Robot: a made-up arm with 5 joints.
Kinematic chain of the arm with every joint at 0, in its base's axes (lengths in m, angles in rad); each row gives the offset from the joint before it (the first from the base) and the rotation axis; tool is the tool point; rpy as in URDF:
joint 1: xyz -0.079 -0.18 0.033 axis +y
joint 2: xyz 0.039 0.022 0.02 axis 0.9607 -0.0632 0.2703
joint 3: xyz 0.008 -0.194 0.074 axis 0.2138 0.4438 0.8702
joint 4: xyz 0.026 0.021 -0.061 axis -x
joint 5: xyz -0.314 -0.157 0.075 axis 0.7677 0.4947 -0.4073
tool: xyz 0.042 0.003 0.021 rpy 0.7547 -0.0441 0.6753
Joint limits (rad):
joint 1: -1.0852..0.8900
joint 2: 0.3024..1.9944
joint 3: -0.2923..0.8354
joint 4: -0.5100..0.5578
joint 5: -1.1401..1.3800
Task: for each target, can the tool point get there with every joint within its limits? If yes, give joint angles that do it. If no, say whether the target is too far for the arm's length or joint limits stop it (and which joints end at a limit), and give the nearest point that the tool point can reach.
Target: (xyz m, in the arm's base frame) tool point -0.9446 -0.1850 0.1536
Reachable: no: too far | nearest point -0.4218 -0.2009 -0.0890 | short by 0.577 m
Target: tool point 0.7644 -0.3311 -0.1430
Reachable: no: too far | nearest point 0.3876 -0.2533 -0.0644 | short by 0.393 m
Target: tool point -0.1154 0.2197 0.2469
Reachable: no: joint limits stop it (at a limit: joint 1, joint 2, joint 3, joint 4, joint 5) | nearest point -0.4046 -0.0317 -0.0831 | short by 0.506 m
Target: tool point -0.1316 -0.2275 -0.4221
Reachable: yes | joints 0.3707 1.7910 0.6761 -0.0022 -0.4768
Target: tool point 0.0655 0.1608 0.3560
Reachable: no: joint limits stop it (at a limit: joint 1, joint 2, joint 3, joint 4) | nearest point 0.3627 0.0030 -0.0546 | short by 0.531 m
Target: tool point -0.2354 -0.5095 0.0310
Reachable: yes | joints 0.5414 0.7483 -0.0248 0.3369 0.2429
